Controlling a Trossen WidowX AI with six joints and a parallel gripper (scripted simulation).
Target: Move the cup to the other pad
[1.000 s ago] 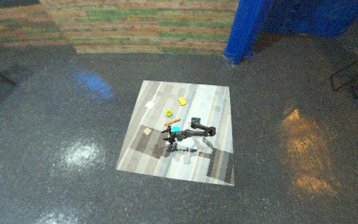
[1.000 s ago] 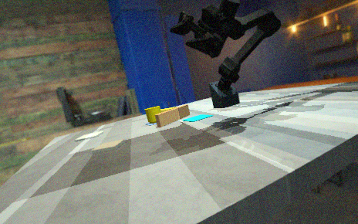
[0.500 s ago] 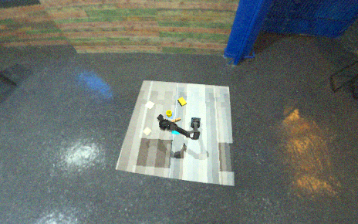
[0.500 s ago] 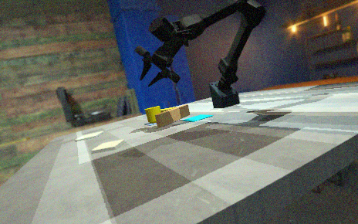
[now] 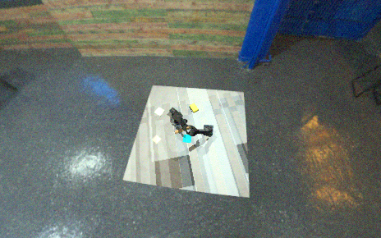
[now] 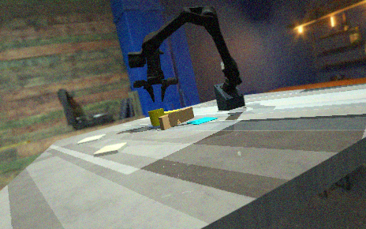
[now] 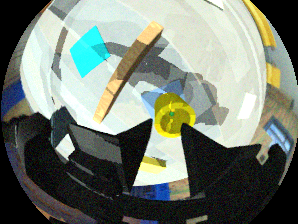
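My gripper tip is now 30 mm to the left of the yellow cup and 70 mm above it. Also, from my gripper tip: tan wooden block: 40 mm behind, 80 mm to the left, 90 mm below; then light blue pad: 30 mm to the right, 110 mm below.
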